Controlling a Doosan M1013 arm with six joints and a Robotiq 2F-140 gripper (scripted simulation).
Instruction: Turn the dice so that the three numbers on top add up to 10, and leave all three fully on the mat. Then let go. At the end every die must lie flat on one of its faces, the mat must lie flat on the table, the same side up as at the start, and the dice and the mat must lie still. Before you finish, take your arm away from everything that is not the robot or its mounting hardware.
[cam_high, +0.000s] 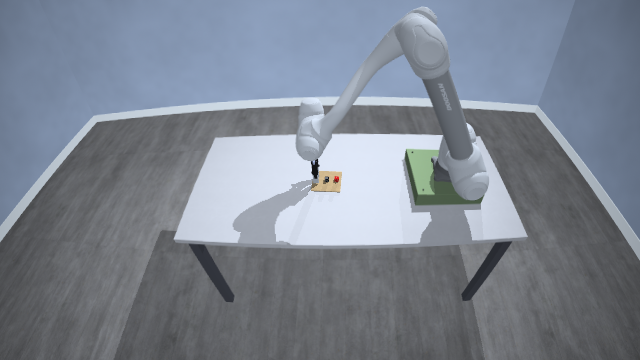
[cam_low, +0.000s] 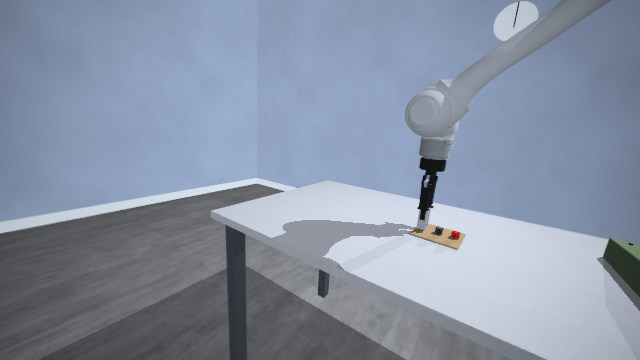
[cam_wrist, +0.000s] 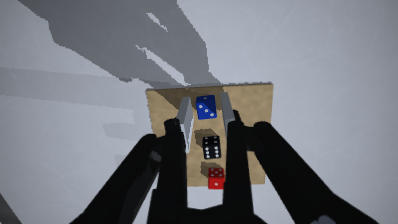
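Now: hand 3 cm above the blue die. From my hand the other things lie so: black die (5 cm behind, 3 cm below, 1 cm to the right); then tan mat (5 cm behind, 4 cm below, 1 cm to the right); then red die (10 cm behind, 3 cm below, 1 cm to the right).
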